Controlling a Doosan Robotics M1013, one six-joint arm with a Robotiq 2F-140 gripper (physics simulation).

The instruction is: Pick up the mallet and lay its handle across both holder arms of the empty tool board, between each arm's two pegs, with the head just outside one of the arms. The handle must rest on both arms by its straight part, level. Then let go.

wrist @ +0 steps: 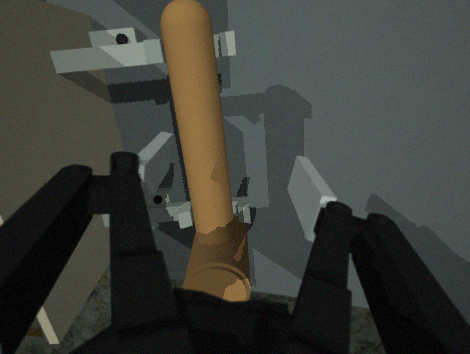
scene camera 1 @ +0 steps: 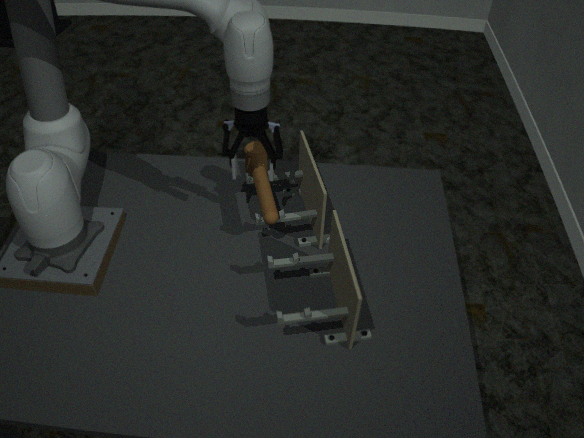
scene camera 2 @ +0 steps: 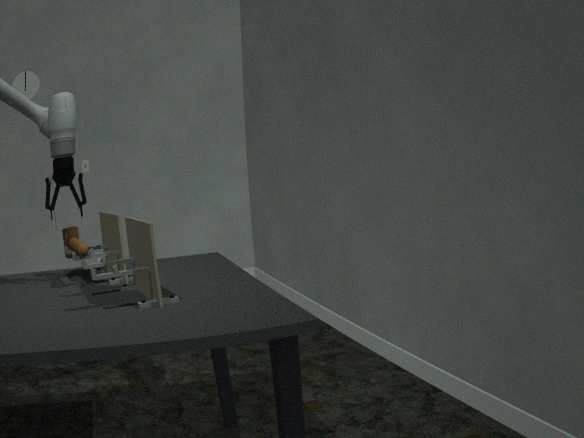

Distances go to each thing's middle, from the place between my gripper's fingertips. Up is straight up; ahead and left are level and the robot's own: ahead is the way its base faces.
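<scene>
I see the orange-brown mallet (scene camera 1: 256, 165), and it is 60 mm below my hand, 30 mm to the left of it and 10 mm ahead of it.
</scene>
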